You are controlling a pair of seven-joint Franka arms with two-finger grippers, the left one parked.
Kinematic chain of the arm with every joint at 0, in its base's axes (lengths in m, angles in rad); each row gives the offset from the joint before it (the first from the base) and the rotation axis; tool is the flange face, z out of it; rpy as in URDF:
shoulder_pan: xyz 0 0 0.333 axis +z
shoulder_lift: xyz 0 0 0 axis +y
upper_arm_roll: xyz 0 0 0.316 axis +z
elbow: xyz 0.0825 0 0 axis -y
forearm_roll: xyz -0.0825 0 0.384 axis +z
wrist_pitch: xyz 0 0 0 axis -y
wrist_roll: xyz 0.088 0 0 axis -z
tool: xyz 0 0 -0.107 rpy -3.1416 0 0
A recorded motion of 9 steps. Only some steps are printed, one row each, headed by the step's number.
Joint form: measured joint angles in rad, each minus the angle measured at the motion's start. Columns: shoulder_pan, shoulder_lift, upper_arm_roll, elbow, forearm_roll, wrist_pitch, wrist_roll.
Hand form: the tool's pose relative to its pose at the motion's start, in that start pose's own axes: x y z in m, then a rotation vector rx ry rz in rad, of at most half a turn. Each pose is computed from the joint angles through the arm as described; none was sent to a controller.
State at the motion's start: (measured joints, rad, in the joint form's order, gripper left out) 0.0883 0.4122 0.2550 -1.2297 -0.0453 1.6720 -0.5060
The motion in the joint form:
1: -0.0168 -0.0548 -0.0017 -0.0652 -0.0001 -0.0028 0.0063
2: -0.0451 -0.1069 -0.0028 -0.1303 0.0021 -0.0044 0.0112
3: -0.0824 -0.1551 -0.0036 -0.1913 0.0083 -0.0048 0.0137
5: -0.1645 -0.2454 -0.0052 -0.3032 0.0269 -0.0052 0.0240
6: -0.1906 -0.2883 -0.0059 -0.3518 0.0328 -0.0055 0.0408
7: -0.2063 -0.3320 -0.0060 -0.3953 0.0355 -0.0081 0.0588
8: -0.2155 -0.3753 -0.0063 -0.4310 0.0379 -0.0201 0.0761
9: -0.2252 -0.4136 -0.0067 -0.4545 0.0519 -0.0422 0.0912
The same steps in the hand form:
1: -0.0162 -0.0020 -0.0056 -0.0055 -0.0190 0.0186
2: -0.0362 0.0019 -0.0093 -0.0080 -0.0374 0.0481
3: -0.0588 0.0102 -0.0121 -0.0069 -0.0519 0.0854
5: -0.1065 0.0282 -0.0172 0.0001 -0.0725 0.1765
6: -0.1244 0.0294 -0.0204 -0.0011 -0.0803 0.2194
7: -0.1384 0.0254 -0.0253 -0.0069 -0.0874 0.2525
8: -0.1502 0.0181 -0.0321 -0.0117 -0.0964 0.2793
9: -0.1609 0.0107 -0.0405 -0.0042 -0.1008 0.3061

